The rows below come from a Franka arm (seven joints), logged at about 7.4 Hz.
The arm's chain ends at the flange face. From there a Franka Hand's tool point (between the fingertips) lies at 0.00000 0.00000 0.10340 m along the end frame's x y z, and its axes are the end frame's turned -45 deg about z.
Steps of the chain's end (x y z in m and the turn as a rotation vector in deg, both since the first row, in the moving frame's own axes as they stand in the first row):
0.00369 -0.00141 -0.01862 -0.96 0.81 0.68
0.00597 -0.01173 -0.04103 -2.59 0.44 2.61
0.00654 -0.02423 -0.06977 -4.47 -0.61 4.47
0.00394 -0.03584 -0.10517 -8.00 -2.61 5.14
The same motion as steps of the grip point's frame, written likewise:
0.00340 0.00387 -0.01864 -1.25 -0.11 0.68
0.00969 -0.00027 -0.04114 -2.14 -1.52 2.61
0.01510 -0.00785 -0.07009 -2.73 -3.59 4.47
0.01435 -0.01632 -0.10628 -3.81 -7.50 5.14

